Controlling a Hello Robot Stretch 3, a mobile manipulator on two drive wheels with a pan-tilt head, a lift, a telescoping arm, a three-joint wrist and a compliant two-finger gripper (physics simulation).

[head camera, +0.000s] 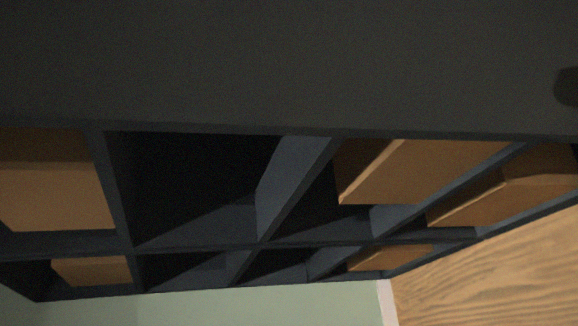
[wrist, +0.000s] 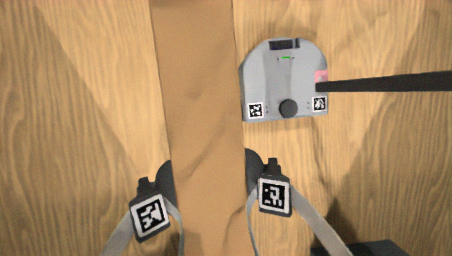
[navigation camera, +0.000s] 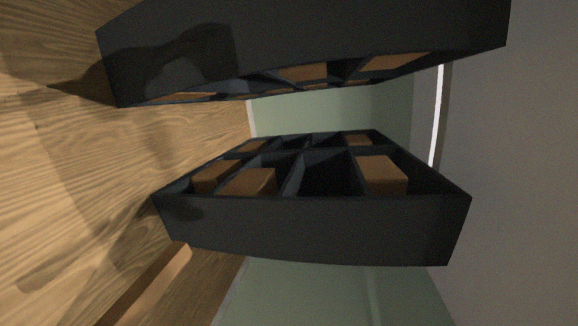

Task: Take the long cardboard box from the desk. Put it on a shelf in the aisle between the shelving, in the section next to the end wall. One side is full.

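Where they show: gripper, between the fingertips: point(wrist: 210, 171); robot's base, origin of its link: point(wrist: 275, 105).
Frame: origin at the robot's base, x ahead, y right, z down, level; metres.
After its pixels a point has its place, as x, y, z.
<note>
The long cardboard box point(wrist: 202, 75) @[-0.097, 0.320, -0.858] point(navigation camera: 152, 290) @[0.163, 0.314, -0.859] runs up the middle of the wrist view; one end shows at the lower left in the navigation view. My gripper point(wrist: 210, 171) @[-0.022, 0.322, -0.824] is shut on it, with a finger pad against each long side. One dark shelving unit point(head camera: 300, 65) @[0.733, 0.602, -1.053] point(navigation camera: 320, 230) @[0.730, 0.649, -1.189] shows large in the head view. Its section by the end wall has a box point(head camera: 390, 257) @[2.058, 0.553, -0.247] at the floor level, a box point(head camera: 95, 270) @[2.033, 0.552, -1.581] higher up and two empty compartments between. A second dark unit point(navigation camera: 325, 30) @[0.778, -0.250, -1.265] stands across the aisle; its compartments show at a steep slant.
The green end wall point(head camera: 250, 310) @[2.611, 0.440, -0.861] point(navigation camera: 320, 110) @[2.620, 0.244, -1.145] closes the aisle. The near section of the first unit holds boxes point(head camera: 425, 170) @[0.986, 0.496, -0.660] point(navigation camera: 247, 182) @[0.987, 0.495, -0.685] and has an empty compartment. My grey base point(wrist: 265, 80) @[-0.112, 0.084, -0.160] is beside the held box. A dark edge point(wrist: 367, 248) @[0.788, -0.436, -0.047] shows at the wrist view's lower right.
</note>
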